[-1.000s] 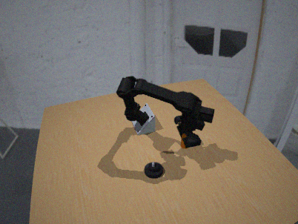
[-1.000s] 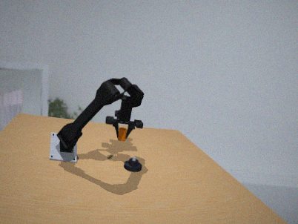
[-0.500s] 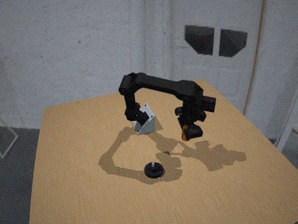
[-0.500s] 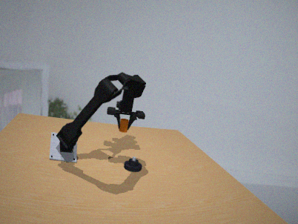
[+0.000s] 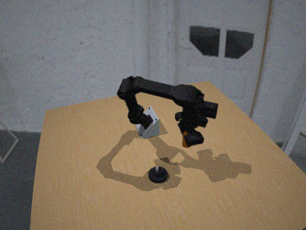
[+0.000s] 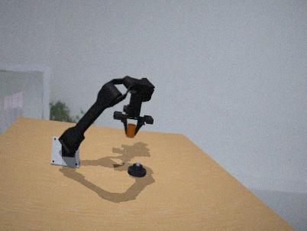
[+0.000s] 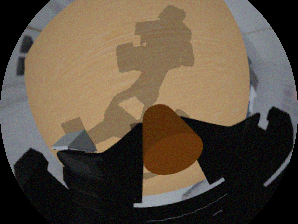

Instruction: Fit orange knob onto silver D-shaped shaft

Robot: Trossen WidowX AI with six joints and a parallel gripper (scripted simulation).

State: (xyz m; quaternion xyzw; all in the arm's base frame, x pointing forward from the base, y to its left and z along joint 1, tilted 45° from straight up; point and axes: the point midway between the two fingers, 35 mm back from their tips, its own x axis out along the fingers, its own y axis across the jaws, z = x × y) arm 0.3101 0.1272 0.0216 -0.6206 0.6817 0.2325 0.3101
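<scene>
Right now my gripper tip is 140 mm to the left of the round pedestal, 110 mm above it and 20 mm short of it. From my gripper tip the other things lie so: orange knob 30 mm above.
</scene>
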